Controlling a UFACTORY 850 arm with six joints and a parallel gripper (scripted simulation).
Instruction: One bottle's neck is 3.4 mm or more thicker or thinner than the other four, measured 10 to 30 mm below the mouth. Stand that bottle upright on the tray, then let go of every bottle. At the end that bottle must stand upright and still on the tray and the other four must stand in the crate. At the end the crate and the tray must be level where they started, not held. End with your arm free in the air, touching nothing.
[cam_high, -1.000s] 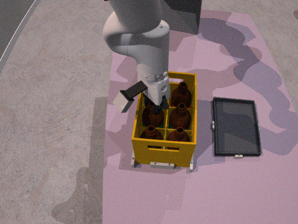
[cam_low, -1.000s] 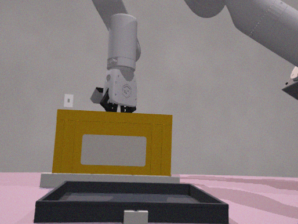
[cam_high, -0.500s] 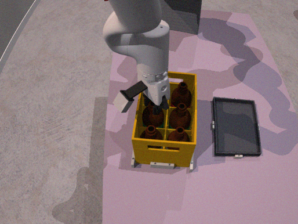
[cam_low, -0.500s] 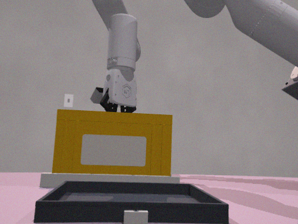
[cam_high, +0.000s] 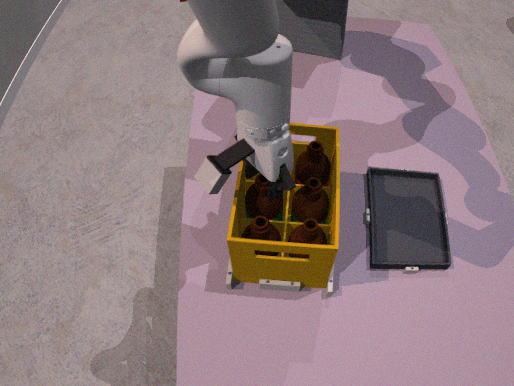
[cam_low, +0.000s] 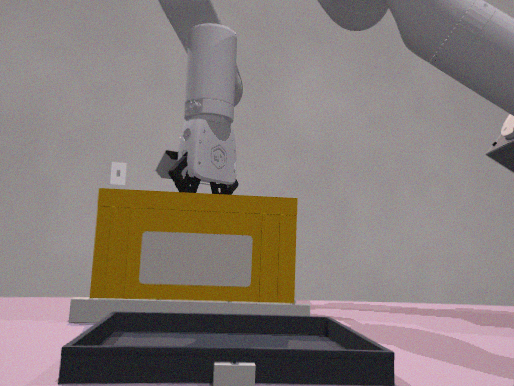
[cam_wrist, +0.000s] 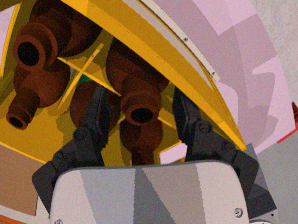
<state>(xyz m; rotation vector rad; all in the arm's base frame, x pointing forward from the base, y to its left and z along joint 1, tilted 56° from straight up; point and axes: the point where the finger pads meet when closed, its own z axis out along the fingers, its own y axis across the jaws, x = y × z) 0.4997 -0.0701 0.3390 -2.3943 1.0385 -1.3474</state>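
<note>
Now: the yellow crate 7 cm below my hand, 4 cm to the left of it and 1 cm ahead of it. From my hand the other things lie so: tray: 33 cm to the left, 15 cm below, 2 cm ahead; then bottle: 11 cm to the left, 7 cm below, 7 cm behind.
</note>
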